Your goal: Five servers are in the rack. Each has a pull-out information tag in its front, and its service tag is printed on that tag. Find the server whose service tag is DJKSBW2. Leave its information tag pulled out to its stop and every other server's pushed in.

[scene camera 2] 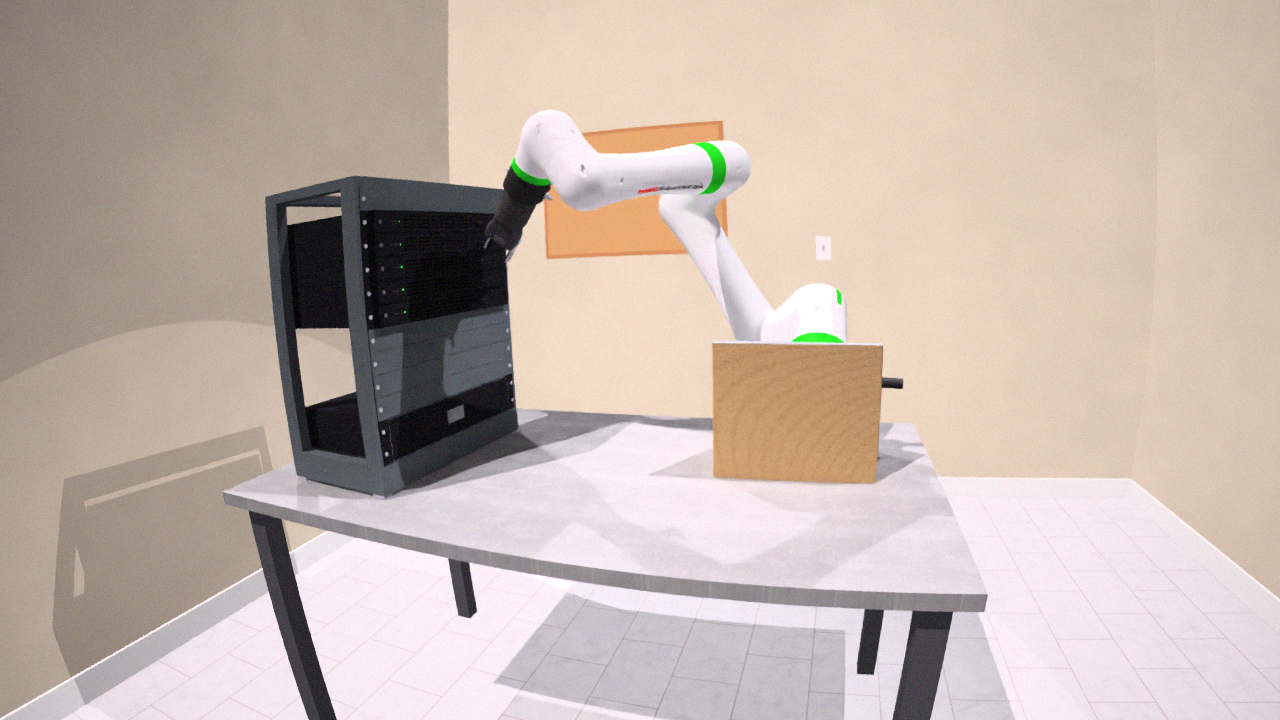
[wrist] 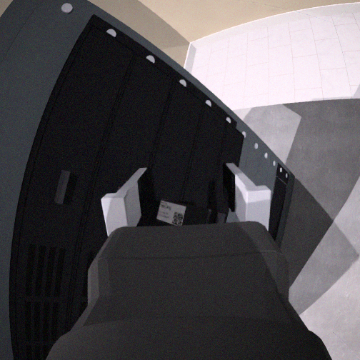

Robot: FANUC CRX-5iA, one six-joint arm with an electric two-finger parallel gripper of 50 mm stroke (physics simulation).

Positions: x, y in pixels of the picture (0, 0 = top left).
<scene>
A grey rack shows in scene camera 2 [433, 365] and in the wrist view [92, 96].
</scene>
